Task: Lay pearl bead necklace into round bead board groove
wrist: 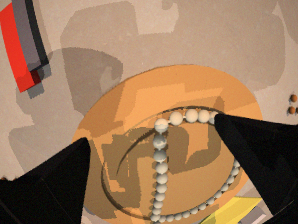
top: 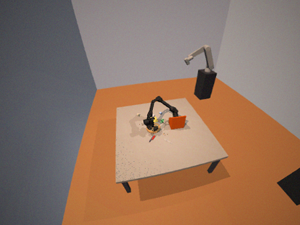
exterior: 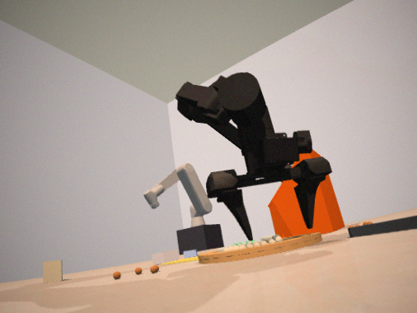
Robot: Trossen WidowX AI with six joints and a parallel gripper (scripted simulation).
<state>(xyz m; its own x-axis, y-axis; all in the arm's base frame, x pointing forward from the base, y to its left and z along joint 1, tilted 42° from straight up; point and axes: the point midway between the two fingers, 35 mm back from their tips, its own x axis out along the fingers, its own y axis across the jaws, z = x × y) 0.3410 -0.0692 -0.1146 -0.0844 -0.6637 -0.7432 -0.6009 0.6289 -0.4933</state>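
The round wooden bead board lies 40 mm behind my gripper tip, 50 mm to the right of it and 10 mm below it. Also, from my gripper tip: tan cube 130 mm ahead, 380 mm to the right; then yellow flat piece 90 mm behind, 220 mm to the right, 20 mm below; then red-handled tool 20 mm ahead, 130 mm to the left, 10 mm below.
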